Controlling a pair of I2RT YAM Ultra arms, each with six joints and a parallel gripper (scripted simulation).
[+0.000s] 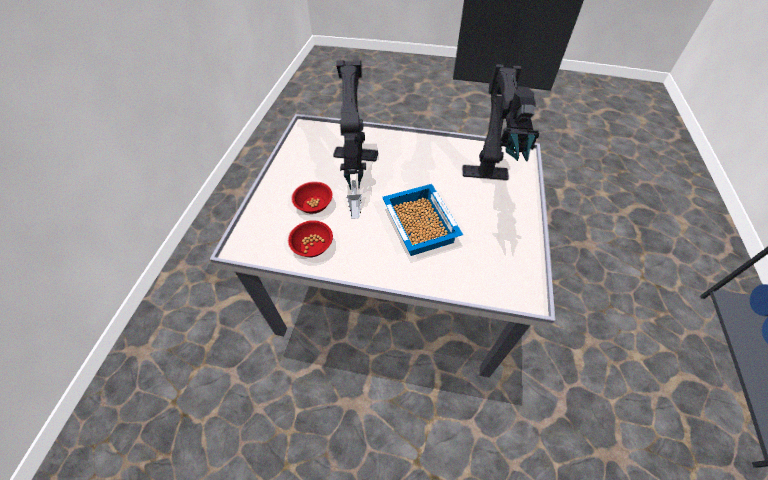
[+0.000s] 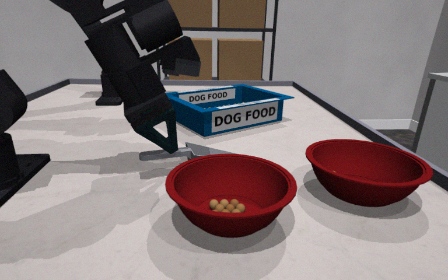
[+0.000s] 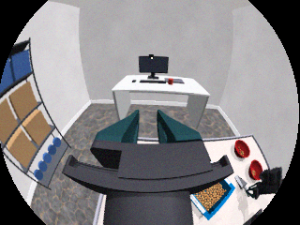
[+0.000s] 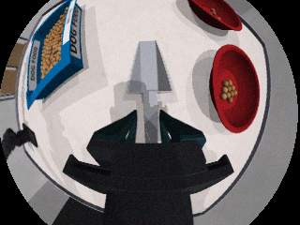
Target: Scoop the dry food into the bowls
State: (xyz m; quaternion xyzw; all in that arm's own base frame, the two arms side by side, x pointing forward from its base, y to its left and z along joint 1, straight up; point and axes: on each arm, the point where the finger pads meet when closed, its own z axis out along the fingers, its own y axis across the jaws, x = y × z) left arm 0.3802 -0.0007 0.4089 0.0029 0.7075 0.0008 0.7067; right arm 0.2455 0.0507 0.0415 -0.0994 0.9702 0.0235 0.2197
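The grey scoop is 40 mm ahead of my right hand, 10 mm to the left of it and 30 mm below it. Also, from my right hand: blue dog food box 110 mm ahead, 290 mm to the left.
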